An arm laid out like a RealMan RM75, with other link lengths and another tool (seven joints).
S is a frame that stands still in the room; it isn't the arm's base.
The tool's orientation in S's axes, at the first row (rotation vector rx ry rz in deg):
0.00 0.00 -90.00
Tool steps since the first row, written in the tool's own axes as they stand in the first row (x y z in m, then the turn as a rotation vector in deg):
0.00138 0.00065 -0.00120 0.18 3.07 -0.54
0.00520 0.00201 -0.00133 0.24 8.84 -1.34
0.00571 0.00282 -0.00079 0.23 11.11 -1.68
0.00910 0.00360 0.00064 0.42 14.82 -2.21
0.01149 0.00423 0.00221 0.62 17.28 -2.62
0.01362 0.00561 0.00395 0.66 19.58 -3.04
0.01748 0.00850 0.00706 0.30 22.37 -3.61
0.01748 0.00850 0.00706 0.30 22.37 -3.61
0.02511 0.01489 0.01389 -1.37 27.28 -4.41
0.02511 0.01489 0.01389 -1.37 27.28 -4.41
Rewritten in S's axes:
0.00065 -0.00138 -0.00120 3.07 -0.18 -0.54
0.00201 -0.00520 -0.00133 8.84 -0.24 -1.34
0.00282 -0.00571 -0.00079 11.11 -0.23 -1.68
0.00360 -0.00910 0.00064 14.82 -0.42 -2.21
0.00423 -0.01149 0.00221 17.28 -0.62 -2.62
0.00561 -0.01362 0.00395 19.58 -0.66 -3.04
0.00850 -0.01748 0.00706 22.37 -0.30 -3.61
0.00850 -0.01748 0.00706 22.37 -0.30 -3.61
0.01489 -0.02511 0.01389 27.28 1.37 -4.41
0.01489 -0.02511 0.01389 27.28 1.37 -4.41

